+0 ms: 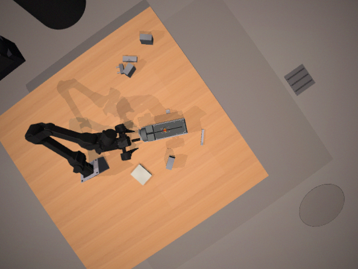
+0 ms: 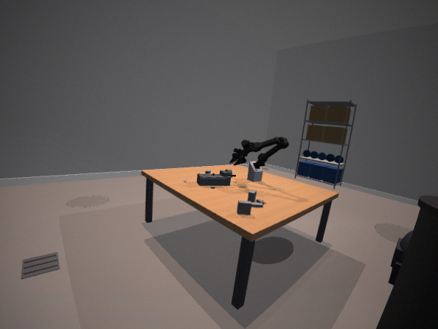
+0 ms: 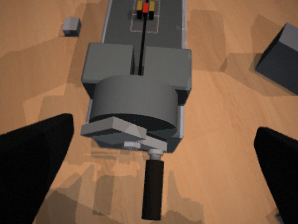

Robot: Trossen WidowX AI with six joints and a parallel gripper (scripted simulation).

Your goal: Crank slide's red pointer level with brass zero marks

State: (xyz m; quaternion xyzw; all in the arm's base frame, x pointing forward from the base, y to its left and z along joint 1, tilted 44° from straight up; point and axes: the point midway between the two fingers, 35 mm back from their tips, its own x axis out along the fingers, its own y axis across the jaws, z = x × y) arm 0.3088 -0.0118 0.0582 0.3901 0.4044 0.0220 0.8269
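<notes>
My gripper tip is 100 mm above the dark crank handle, 20 mm past it and 10 mm to the right of it. From my gripper tip the other things lie so: red pointer: 160 mm ahead, 90 mm below, 20 mm to the right; white square plate: 190 mm to the right, 160 mm below, 110 mm behind; small grey cube: 220 mm ahead, 160 mm below, 70 mm to the left.
</notes>
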